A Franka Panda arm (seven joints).
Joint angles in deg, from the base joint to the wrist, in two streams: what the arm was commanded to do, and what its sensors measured. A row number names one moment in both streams.
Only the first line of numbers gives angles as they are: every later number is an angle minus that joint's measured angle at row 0.
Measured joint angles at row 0:
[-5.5 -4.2 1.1 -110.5 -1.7 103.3 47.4]
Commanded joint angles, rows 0 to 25:
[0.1 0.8 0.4 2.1 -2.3 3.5 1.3]
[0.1 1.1 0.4 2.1 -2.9 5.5 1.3]
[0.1 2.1 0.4 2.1 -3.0 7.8 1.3]
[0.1 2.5 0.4 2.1 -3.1 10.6 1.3]
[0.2 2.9 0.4 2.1 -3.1 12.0 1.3]
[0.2 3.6 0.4 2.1 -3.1 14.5 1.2]
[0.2 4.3 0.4 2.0 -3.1 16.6 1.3]
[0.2 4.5 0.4 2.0 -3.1 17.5 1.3]
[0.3 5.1 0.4 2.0 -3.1 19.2 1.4]
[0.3 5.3 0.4 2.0 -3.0 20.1 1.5]
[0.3 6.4 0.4 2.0 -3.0 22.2 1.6]
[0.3 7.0 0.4 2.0 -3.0 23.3 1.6]
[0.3 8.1 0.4 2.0 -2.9 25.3 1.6]
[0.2 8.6 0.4 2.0 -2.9 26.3 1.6]
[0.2 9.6 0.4 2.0 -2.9 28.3 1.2]
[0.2 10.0 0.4 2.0 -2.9 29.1 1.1]
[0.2 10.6 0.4 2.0 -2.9 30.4 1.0]
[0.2 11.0 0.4 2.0 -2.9 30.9 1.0]
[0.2 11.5 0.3 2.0 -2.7 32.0 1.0]
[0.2 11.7 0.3 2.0 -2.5 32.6 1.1]
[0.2 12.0 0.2 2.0 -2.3 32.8 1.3]
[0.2 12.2 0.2 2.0 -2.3 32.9 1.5]
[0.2 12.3 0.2 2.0 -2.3 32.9 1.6]
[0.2 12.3 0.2 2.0 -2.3 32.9 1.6]
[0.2 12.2 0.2 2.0 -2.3 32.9 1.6]
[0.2 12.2 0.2 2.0 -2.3 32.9 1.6]
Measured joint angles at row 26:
[0.2 12.1 0.0 1.3 -1.9 32.4 0.1]
